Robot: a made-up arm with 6 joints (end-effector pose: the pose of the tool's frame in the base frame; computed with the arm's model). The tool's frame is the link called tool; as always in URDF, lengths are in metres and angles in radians.
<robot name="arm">
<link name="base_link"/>
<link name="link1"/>
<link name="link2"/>
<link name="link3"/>
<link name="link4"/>
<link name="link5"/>
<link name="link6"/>
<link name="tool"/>
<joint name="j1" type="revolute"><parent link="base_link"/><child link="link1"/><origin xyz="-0.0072 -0.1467 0.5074" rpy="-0.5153 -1.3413 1.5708"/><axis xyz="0 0 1"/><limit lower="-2.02" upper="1.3" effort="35" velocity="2.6"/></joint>
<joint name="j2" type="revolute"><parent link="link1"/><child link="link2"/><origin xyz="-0.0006 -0.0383 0.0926" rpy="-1.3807 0.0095 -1.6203"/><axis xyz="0 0 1"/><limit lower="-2.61" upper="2.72" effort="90" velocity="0.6"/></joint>
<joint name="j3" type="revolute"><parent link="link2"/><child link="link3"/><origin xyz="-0.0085 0.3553 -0.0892" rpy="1.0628 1.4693 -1.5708"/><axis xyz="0 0 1"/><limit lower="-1.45" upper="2.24" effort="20" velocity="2.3"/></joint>
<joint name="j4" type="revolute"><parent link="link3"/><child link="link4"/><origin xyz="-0.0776 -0.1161 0.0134" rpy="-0.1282 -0.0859 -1.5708"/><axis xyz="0 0 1"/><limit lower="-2.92" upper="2.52" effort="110" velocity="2.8"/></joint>
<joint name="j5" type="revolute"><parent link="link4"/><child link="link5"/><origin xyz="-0.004 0.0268 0.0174" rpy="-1.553 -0.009 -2.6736"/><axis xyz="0 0 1"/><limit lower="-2.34" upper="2.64" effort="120" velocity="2.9"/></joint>
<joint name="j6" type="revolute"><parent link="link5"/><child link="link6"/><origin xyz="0.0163 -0.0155 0.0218" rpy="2.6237 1.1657 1.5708"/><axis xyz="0 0 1"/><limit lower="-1.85" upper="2.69" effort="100" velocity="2.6"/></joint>
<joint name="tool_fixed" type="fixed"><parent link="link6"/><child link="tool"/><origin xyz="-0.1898 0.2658 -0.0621" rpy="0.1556 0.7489 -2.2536"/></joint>
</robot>
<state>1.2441 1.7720 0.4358 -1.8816 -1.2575 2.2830</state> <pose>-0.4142 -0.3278 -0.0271 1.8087 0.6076 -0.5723</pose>
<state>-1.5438 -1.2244 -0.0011 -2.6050 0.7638 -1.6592</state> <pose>0.1924 -0.3055 -0.1892 0.6926 -2.2106 -1.0664</pose>
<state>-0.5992 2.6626 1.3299 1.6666 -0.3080 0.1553</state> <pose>-0.5492 -0.4622 0.1093 1.5158 1.3093 1.1033</pose>
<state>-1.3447 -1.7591 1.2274 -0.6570 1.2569 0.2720</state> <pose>0.0130 -0.4556 -0.2189 0.5634 0.5525 0.8296</pose>
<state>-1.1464 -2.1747 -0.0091 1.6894 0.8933 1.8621</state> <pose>0.0795 -0.2752 -0.0404 0.9598 0.3088 2.4058</pose>
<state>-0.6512 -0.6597 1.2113 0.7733 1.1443 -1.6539</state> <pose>0.2805 -0.2970 0.1752 0.0408 1.7674 0.4055</pose>
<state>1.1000 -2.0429 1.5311 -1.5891 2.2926 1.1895</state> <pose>-0.0119 -0.3598 0.9998 2.1489 1.8678 -0.9799</pose>
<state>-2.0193 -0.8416 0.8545 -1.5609 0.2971 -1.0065</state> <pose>-0.3095 0.0576 0.0444 0.7342 0.3921 -0.8581</pose>
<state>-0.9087 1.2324 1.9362 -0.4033 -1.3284 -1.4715</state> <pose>-0.1183 -0.1241 0.7903 0.0883 -1.9495 1.0833</pose>
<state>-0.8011 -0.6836 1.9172 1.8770 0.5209 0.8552</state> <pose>-0.1746 -0.1118 0.1858 -0.6888 -0.7053 -1.1351</pose>
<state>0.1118 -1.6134 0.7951 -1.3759 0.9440 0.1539</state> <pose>0.3496 -0.5602 0.7584 -1.2330 -1.1462 0.3662</pose>
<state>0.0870 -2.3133 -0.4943 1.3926 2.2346 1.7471</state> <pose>0.3208 -0.5953 0.8965 -1.2591 -0.5931 1.2820</pose>
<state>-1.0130 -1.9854 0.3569 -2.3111 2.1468 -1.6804</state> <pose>0.3519 -0.6282 0.0255 0.7899 -1.2307 0.7511</pose>
